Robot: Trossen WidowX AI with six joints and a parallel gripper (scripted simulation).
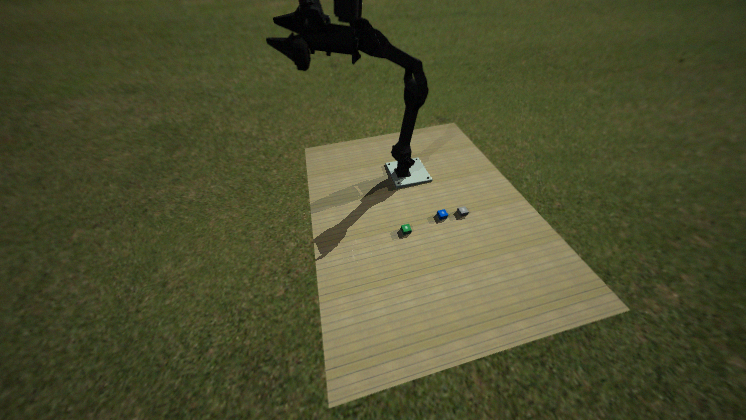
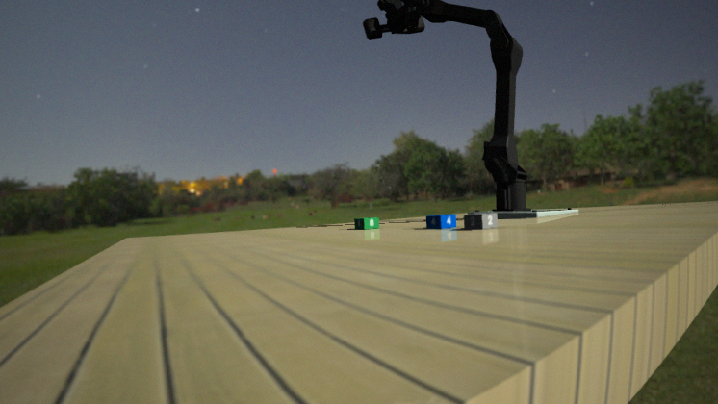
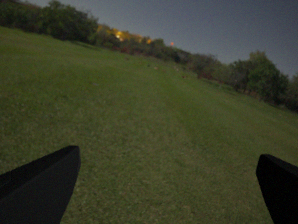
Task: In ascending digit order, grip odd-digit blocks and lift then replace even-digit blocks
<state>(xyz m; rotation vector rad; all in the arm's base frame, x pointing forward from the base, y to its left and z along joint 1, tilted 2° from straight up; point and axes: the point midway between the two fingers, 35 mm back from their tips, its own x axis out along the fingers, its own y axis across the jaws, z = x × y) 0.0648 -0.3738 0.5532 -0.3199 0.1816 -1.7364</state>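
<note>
Now: gripper tip 240 mm short of the grey block marked 2, 570 mm to the right of it and 570 mm above it. Round my gripper tip: green block: 280 mm ahead, 320 mm to the left, 570 mm below; then blue block marked 4: 240 mm ahead, 480 mm to the left, 570 mm below.
</note>
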